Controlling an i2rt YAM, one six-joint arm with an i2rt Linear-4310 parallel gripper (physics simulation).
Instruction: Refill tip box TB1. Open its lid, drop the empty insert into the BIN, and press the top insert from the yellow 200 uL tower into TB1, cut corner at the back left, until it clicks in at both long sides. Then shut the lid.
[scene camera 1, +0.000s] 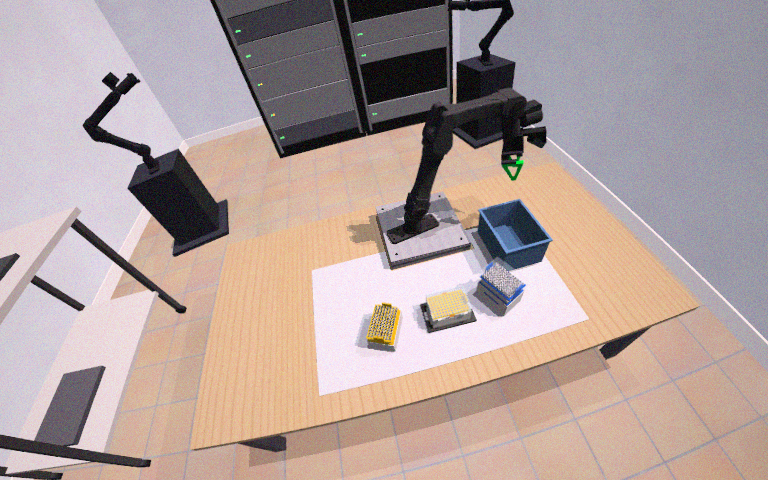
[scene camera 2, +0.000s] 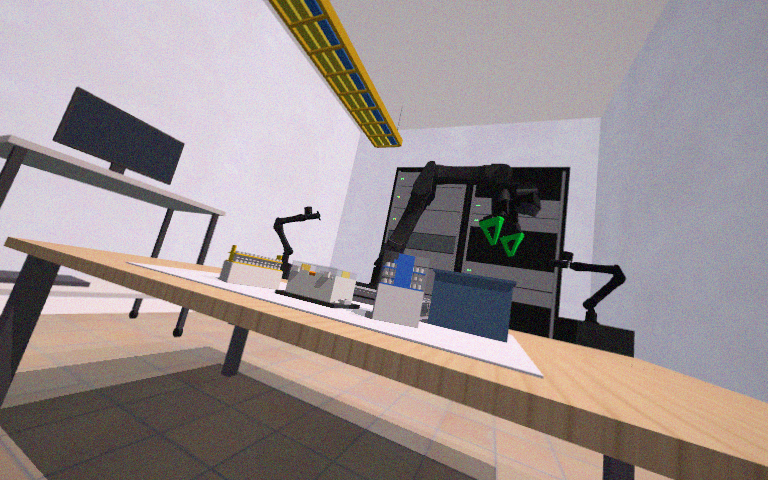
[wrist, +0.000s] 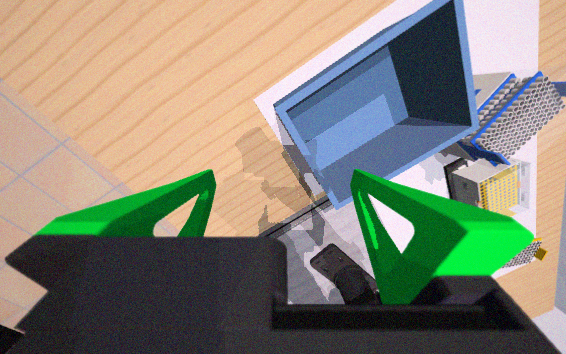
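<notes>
TB1 (scene camera 1: 449, 308) (scene camera 2: 317, 287) (wrist: 499, 191) is a pale box on a dark base at the middle of the white mat. Its clear lid looks shut, with a yellow insert showing through it. The yellow 200 uL tower (scene camera 1: 384, 324) (scene camera 2: 252, 272) (wrist: 522, 255) stands left of TB1 in the first scene view, its top insert full of tips. The blue BIN (scene camera 1: 512, 226) (scene camera 2: 470, 308) (wrist: 350, 135) stands at the back right; no insert shows inside it. My gripper (scene camera 1: 513, 173) (scene camera 2: 503, 249) (wrist: 283, 177) is open and empty, high above the table behind the BIN.
A blue tower (scene camera 1: 501, 287) (scene camera 2: 398, 304) (wrist: 520, 116) with grey tips stands between TB1 and the BIN, close to the BIN. My arm's base plate (scene camera 1: 396, 257) lies behind the white mat (scene camera 1: 339, 362). Server racks and two other arms on pedestals stand beyond the table.
</notes>
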